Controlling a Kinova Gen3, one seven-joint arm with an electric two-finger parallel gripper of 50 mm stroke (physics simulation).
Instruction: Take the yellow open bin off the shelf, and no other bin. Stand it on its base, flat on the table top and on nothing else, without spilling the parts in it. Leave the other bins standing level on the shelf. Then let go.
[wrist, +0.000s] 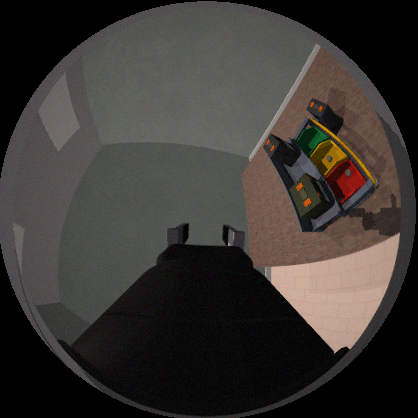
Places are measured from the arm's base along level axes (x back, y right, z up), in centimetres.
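Pixels of known places: gripper, fingertip midpoint: (205, 231).
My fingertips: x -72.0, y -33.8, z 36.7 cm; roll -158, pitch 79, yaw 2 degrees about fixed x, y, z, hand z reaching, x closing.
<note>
For each thing: its top centre in the pictures, then the offset to it from my fingertips. "*": a spot on its surface instead. Level surfaces: height alone.
- yellow open bin, surface spot: (327, 159) * dx +9.0, dy +25.7, dz -44.1 cm
- shelf, surface spot: (321, 219) * dx +0.4, dy +4.3, dz -35.8 cm
- green bin, surface spot: (311, 140) * dx +7.2, dy +39.3, dz -45.0 cm
- red bin, surface spot: (347, 183) * dx +12.2, dy +13.7, dz -45.1 cm
- dark olive box, middle of its top: (302, 193) dx +0.8, dy +10.8, dz -26.1 cm
- brown table top, its level: dz -46.0 cm
The yellow open bin (327, 159) is at the right of the wrist view, on the shelf (321, 219), between a green bin (311, 140) and a red bin (347, 183). A small grey round part lies in the yellow bin, and another grey part shows in the red one. My gripper (205, 231) is open and empty, at the lower middle of the view. It is well away from the shelf and the bins, and touches none of them.
A dark olive box (304, 197) with orange marks stands on the shelf unit. A dark box (280, 149) with orange marks is at its left end, and another dark box (324, 113) stands beyond it. The brown table top (280, 240) lies under the shelf.
</note>
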